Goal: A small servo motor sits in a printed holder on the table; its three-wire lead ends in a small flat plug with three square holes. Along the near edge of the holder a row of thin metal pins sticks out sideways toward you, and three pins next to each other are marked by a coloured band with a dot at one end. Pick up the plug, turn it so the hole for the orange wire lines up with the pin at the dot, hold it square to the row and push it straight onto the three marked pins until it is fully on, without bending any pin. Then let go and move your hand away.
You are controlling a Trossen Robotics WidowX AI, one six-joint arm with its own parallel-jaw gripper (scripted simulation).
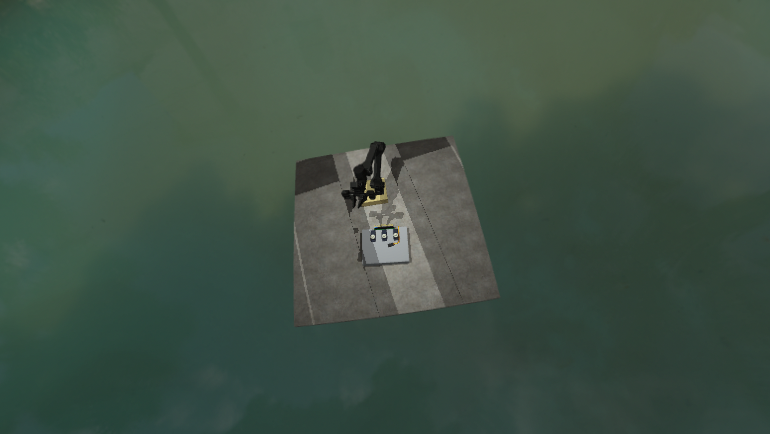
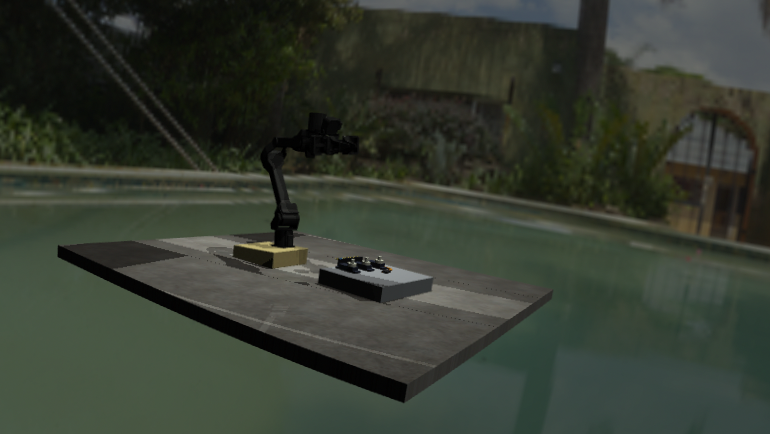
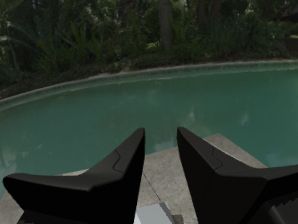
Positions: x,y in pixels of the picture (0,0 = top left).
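There's a grey printed holder (image 1: 377,253) here, and it is 1.85 m from the lens.
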